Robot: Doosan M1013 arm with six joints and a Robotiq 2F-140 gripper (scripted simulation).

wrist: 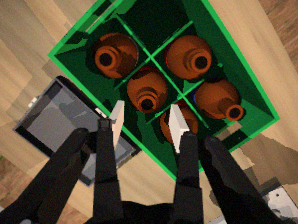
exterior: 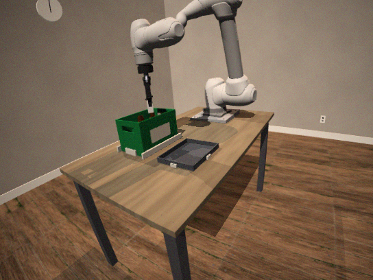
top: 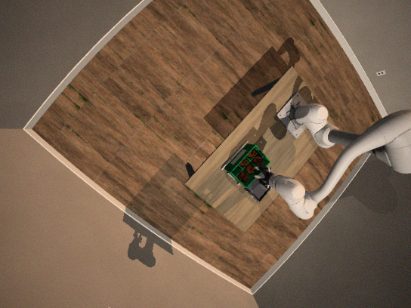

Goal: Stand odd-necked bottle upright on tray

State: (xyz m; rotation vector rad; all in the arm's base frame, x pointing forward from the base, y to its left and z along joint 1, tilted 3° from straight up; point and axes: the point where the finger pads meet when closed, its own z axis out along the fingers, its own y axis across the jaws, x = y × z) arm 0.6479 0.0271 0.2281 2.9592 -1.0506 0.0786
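Right now the green crate is 40 mm to the right of my hand and 140 mm below it. From my hand the other things lie so: dark grey tray (10 mm behind, 230 mm to the left, 210 mm below).
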